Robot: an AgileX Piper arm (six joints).
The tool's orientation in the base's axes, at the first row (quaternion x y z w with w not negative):
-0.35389 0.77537 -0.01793 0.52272
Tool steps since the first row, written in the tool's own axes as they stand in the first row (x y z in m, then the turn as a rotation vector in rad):
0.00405 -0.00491 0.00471 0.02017 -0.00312 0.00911
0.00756 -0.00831 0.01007 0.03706 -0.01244 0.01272
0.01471 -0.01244 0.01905 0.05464 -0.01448 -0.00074
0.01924 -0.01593 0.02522 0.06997 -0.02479 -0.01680
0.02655 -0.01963 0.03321 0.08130 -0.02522 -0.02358
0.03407 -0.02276 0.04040 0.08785 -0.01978 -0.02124
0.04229 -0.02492 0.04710 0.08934 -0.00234 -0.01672
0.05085 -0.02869 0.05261 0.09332 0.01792 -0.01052
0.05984 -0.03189 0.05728 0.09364 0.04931 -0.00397
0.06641 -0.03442 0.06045 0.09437 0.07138 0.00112
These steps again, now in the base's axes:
0.00566 -0.00436 -0.00341 0.00506 -0.01067 -0.01898
0.01116 -0.00707 -0.00729 0.00954 -0.02600 -0.03038
0.01929 -0.01115 -0.01542 -0.00403 -0.04211 -0.03750
0.02530 -0.01422 -0.02044 -0.01490 -0.06402 -0.03836
0.03236 -0.01841 -0.02842 -0.02255 -0.07310 -0.04416
0.03841 -0.02256 -0.03643 -0.02484 -0.07194 -0.05261
0.04340 -0.02655 -0.04516 -0.03067 -0.05818 -0.06278
0.04820 -0.03234 -0.05299 -0.03711 -0.04314 -0.07683
0.05191 -0.03824 -0.06100 -0.04842 -0.01758 -0.09253
0.05453 -0.04278 -0.06667 -0.05607 0.00028 -0.10420

